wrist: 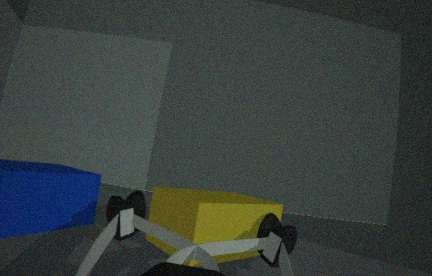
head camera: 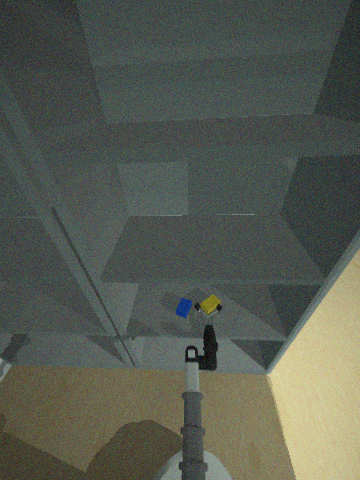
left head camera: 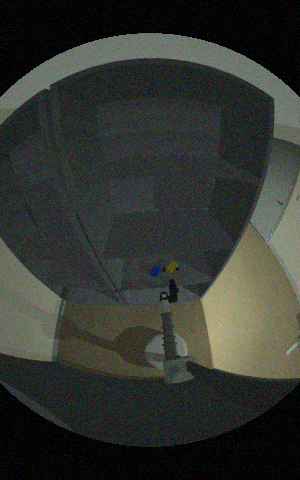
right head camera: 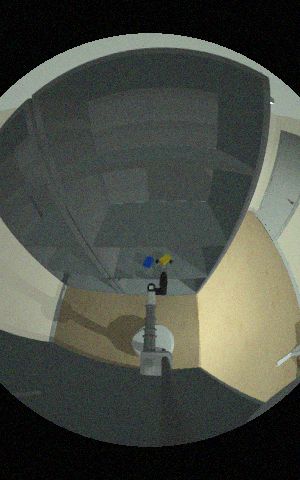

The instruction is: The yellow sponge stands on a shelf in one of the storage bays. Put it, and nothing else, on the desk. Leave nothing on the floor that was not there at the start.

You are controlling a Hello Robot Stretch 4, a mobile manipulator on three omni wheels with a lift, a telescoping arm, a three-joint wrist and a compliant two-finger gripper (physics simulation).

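Frame: origin at the robot's base, x right, y down, z ahead, level; centimetres.
Where they show: gripper, fingertip midpoint: (head camera: pixel 208 303) (left head camera: pixel 169 266) (right head camera: pixel 163 258).
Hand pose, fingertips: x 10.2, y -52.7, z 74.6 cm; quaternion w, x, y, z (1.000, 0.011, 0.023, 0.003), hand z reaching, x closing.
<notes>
Each offset is from my fingertips to the centre of the thing.
The yellow sponge {dx +1.3, dy -0.1, dz -0.7 cm} (head camera: pixel 211 303) (left head camera: pixel 172 267) (right head camera: pixel 165 259) (wrist: pixel 230 220) rests on a low shelf of the right-hand storage bay, turned at an angle. My gripper (head camera: pixel 208 307) (left head camera: pixel 170 269) (right head camera: pixel 164 261) (wrist: pixel 202 219) is partly open at the near side of the sponge. In the wrist view the left fingertip stands a little left of the sponge, and the right fingertip overlaps its right end. The fingers are not shut on it. Whether a fingertip touches it is hard to tell. The desk cannot be made out for certain.
A blue block {dx -14.2, dy -0.1, dz -2.9 cm} (head camera: pixel 184 307) (left head camera: pixel 155 271) (right head camera: pixel 148 262) (wrist: pixel 47 200) rests on the same shelf, left of the left fingertip. A grey upright divider (head camera: pixel 85 270) bounds the bay on the left, a side panel (head camera: pixel 320 300) on the right. More shelves are above.
</notes>
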